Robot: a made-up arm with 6 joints. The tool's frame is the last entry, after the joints. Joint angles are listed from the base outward.
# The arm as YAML. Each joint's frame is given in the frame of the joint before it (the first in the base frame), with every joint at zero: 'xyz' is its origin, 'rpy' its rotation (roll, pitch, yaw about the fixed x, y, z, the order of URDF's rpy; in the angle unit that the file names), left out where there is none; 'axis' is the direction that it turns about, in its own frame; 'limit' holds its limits. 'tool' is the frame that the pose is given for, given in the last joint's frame.
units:
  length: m
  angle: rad
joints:
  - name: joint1
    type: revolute
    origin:
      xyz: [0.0, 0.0, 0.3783]
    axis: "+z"
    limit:
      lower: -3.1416
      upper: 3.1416
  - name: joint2
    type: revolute
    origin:
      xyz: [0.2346, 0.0, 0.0]
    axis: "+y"
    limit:
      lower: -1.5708
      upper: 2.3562
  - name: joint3
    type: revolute
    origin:
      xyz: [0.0, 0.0, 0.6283]
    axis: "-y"
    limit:
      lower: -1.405
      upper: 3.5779
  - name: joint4
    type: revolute
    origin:
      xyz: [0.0, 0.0, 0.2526]
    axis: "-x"
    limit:
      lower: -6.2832
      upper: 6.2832
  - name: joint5
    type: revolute
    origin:
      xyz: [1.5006, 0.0, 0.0]
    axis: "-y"
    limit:
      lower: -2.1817
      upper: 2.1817
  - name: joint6
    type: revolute
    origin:
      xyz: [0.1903, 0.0, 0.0]
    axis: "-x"
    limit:
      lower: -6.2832
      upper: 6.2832
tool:
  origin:
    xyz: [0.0, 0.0, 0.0]
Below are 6 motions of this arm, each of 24 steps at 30 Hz.
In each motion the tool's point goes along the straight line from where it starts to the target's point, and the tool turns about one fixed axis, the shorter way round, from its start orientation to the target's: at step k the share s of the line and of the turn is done. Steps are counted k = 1, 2, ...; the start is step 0. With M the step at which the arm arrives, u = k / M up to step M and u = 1 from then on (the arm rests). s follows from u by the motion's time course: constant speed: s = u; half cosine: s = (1 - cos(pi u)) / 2; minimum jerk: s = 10 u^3 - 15 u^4 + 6 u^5.
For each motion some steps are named. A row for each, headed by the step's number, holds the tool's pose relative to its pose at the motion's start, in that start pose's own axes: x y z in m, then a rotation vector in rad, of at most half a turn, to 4 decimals.
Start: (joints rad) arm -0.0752 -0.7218 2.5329 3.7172 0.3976 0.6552
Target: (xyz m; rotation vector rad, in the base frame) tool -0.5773 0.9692 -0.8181 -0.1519 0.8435 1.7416
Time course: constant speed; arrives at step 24
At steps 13, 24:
13: -0.8695 0.3732 -0.5198 0.8797 0.6518 -0.6374
24: -1.6053 0.6890 -0.9597 1.6241 1.2032 -1.1767

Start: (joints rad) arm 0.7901 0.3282 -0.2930 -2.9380 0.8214 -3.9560
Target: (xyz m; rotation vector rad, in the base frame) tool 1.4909 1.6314 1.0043 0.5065 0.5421 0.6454
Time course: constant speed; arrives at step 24
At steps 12, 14, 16, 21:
12: -0.4166 0.1527 0.1958 0.0408 -0.3965 0.3982
14: -0.4860 0.1781 0.2285 0.0476 -0.4626 0.4646
16: -0.5554 0.2035 0.2611 0.0544 -0.5287 0.5309
21: -0.7290 0.2671 0.3427 0.0714 -0.6939 0.6969

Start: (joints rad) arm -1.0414 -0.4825 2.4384 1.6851 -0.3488 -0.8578
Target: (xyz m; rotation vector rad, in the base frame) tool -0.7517 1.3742 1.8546 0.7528 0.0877 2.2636
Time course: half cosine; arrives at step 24
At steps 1, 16, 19, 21, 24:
1: -0.0003 0.0029 -0.0021 -0.0084 -0.0014 0.0014
16: -0.0563 0.5043 -0.3663 -1.4684 -0.2374 0.2488
19: -0.0673 0.6029 -0.4379 -1.7556 -0.2839 0.2975
21: -0.0722 0.6468 -0.4698 -1.8834 -0.3045 0.3191
24: -0.0751 0.6724 -0.4884 -1.9579 -0.3166 0.3318

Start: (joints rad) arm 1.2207 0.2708 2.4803 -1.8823 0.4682 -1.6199
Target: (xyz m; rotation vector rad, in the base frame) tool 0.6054 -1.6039 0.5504 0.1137 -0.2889 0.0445
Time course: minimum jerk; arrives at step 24
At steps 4, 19, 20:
4: -0.0228 0.0309 -0.0601 0.0364 0.0173 0.0368
19: -0.6022 0.8133 -1.5842 0.9584 0.4565 0.9708
20: -0.6209 0.8386 -1.6334 0.9882 0.4706 1.0009

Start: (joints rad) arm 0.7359 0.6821 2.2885 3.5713 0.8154 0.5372
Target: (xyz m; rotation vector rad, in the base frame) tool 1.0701 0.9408 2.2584 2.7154 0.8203 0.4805
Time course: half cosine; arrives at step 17
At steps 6, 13, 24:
6: 0.1239 -0.2160 0.1258 0.0890 -0.1021 -0.1393
13: 0.3887 -0.6778 0.3947 0.2793 -0.3204 -0.4372
24: 0.4470 -0.7795 0.4539 0.3212 -0.3685 -0.5028

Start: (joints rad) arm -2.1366 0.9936 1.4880 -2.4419 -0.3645 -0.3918
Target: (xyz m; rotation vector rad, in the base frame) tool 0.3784 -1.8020 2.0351 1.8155 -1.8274 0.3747
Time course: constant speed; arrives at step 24
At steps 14, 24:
14: -0.0478 -0.6130 -0.6105 0.2779 -0.0476 -0.1656
24: -0.0820 -1.0508 -1.0465 0.4765 -0.0816 -0.2838

